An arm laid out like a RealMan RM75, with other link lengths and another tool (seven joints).
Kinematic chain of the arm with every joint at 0, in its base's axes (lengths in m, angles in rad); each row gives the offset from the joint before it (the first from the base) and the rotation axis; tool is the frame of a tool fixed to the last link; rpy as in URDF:
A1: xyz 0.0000 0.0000 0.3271 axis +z
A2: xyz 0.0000 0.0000 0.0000 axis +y
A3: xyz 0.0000 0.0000 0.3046 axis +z
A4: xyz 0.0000 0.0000 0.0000 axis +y
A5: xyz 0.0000 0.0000 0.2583 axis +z
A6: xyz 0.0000 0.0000 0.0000 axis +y
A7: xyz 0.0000 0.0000 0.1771 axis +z
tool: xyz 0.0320 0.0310 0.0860 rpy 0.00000 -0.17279 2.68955
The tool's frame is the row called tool.
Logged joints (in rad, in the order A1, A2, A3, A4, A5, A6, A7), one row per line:
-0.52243 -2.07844 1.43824 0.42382 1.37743 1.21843 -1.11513
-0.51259 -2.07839 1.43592 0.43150 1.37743 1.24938 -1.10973
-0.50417 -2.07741 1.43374 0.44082 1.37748 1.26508 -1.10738
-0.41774 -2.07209 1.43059 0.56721 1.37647 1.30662 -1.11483
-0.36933 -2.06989 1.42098 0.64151 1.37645 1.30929 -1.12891
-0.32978 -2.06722 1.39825 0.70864 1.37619 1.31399 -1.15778
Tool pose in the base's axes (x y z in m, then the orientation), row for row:
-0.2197 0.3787 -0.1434 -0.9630 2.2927 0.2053
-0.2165 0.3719 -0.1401 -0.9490 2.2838 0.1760
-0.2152 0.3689 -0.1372 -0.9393 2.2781 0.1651
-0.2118 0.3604 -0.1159 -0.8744 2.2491 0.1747
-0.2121 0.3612 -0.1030 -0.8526 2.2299 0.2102
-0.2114 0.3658 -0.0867 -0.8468 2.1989 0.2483
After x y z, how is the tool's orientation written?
As a rotation vector, in radians.
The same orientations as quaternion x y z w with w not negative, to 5 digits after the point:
-0.36596 0.87127 0.07802 0.31760
-0.36197 0.87109 0.06713 0.32509
-0.35907 0.87086 0.06311 0.32968
-0.33810 0.86966 0.06755 0.35330
-0.33136 0.86664 0.08169 0.36395
-0.33108 0.85973 0.09708 0.37659

